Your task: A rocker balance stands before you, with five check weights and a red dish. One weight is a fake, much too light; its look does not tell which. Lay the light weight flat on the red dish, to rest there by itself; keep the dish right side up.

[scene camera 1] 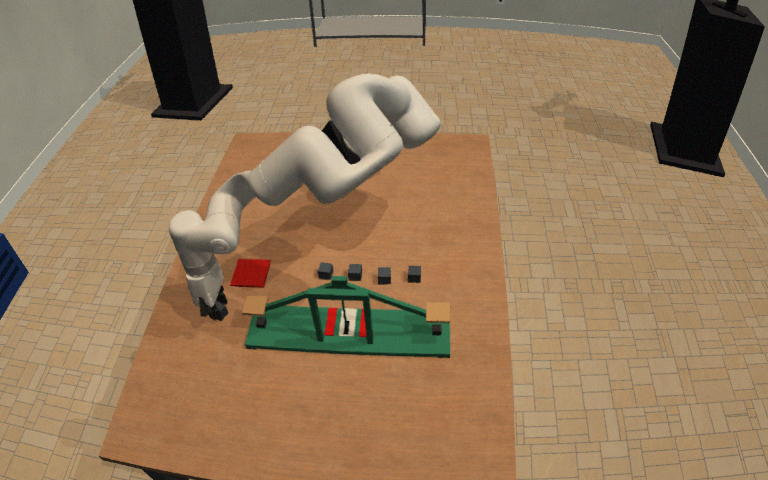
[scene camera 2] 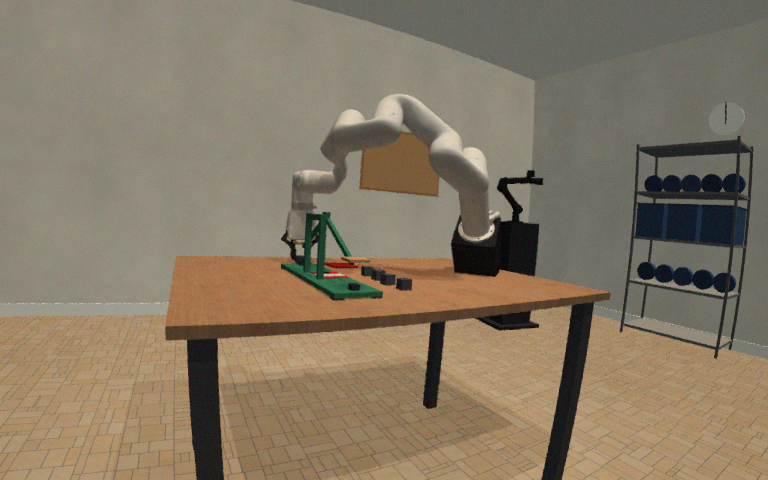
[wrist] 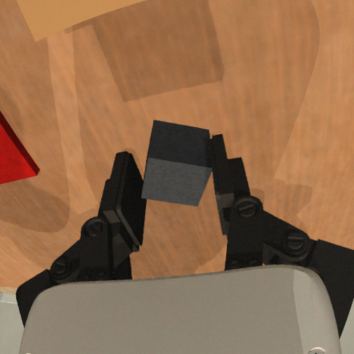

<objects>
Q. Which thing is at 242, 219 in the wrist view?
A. The gripper.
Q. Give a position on a green rocker balance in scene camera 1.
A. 381, 332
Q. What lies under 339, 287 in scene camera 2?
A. A green rocker balance.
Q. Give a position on a red dish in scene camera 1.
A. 249, 272
</objects>
